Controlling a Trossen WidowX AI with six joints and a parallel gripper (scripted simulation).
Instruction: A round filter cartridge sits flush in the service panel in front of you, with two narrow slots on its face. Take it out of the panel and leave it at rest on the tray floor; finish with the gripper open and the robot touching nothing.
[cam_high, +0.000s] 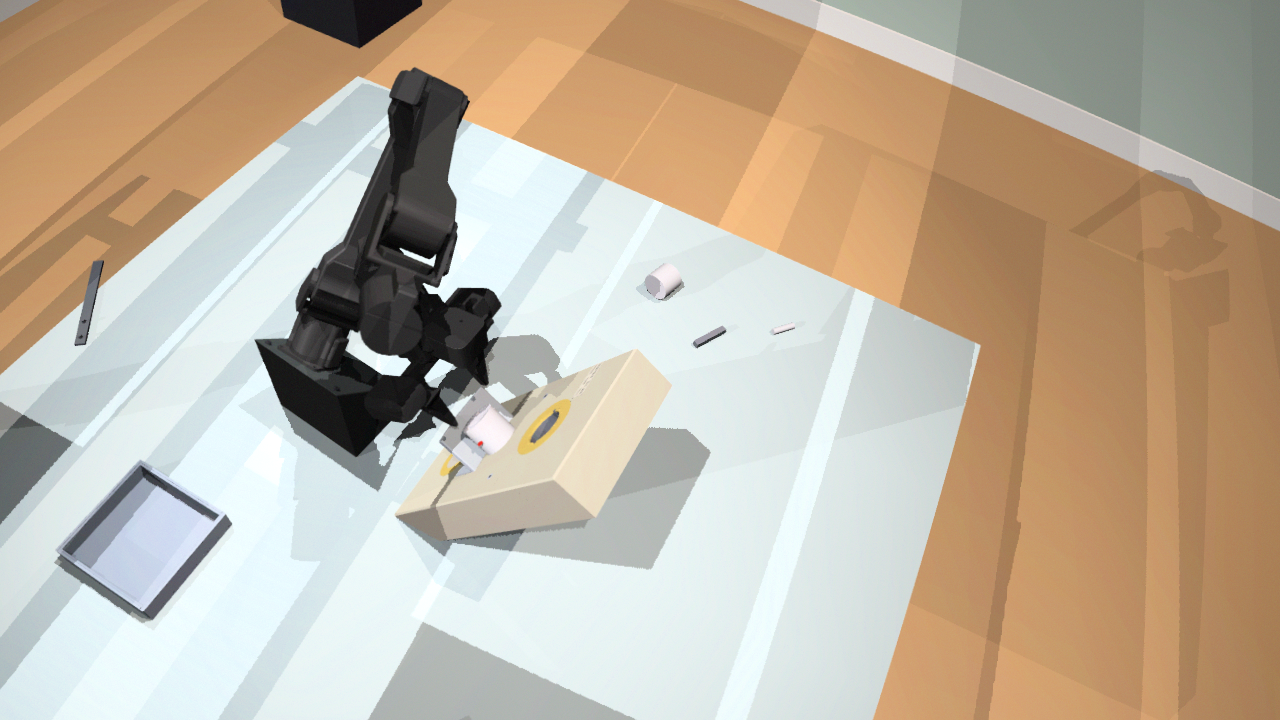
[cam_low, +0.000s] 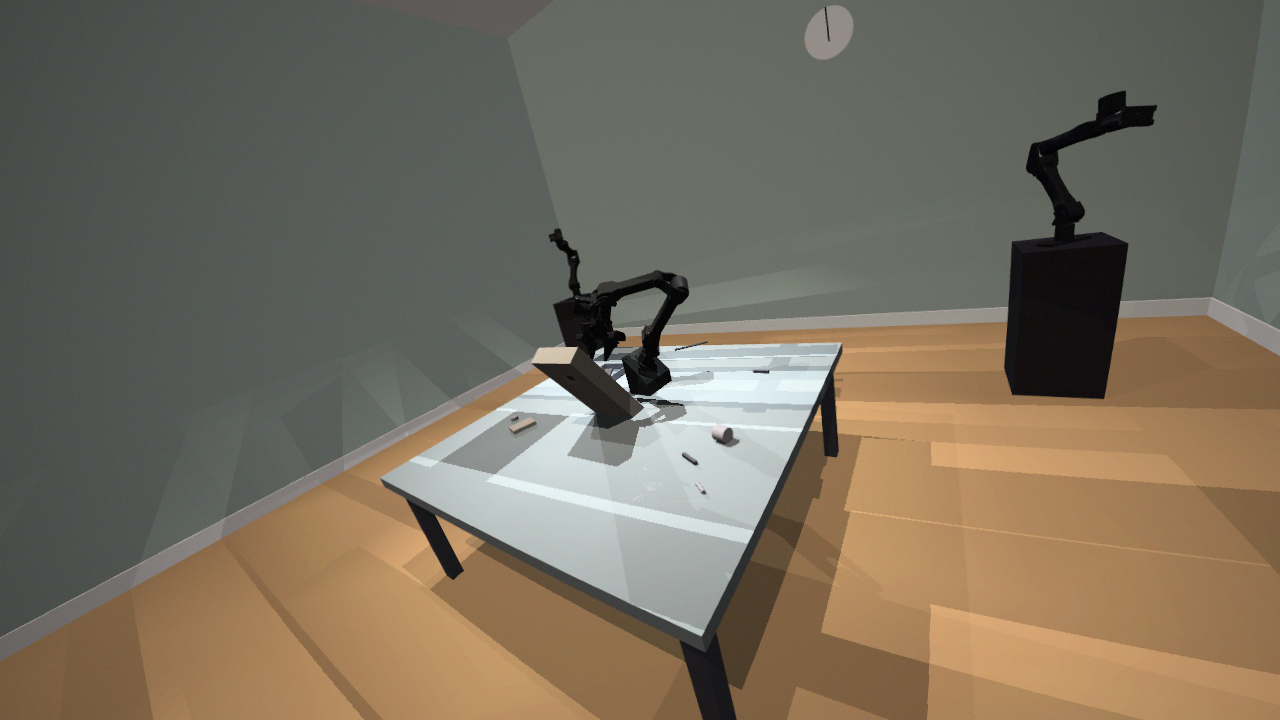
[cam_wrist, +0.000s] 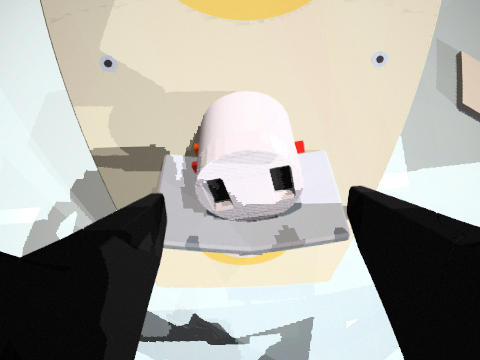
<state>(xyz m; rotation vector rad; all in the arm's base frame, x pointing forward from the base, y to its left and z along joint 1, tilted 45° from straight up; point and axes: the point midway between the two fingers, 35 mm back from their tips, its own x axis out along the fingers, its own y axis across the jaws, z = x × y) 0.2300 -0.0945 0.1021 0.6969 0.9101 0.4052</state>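
My gripper tip is 2 cm short of the round filter cartridge and 4 cm above it. From my gripper tip the other things lie so: beige service panel: 6 cm ahead, 5 cm below; then tray: 32 cm behind, 29 cm to the right, 20 cm below.
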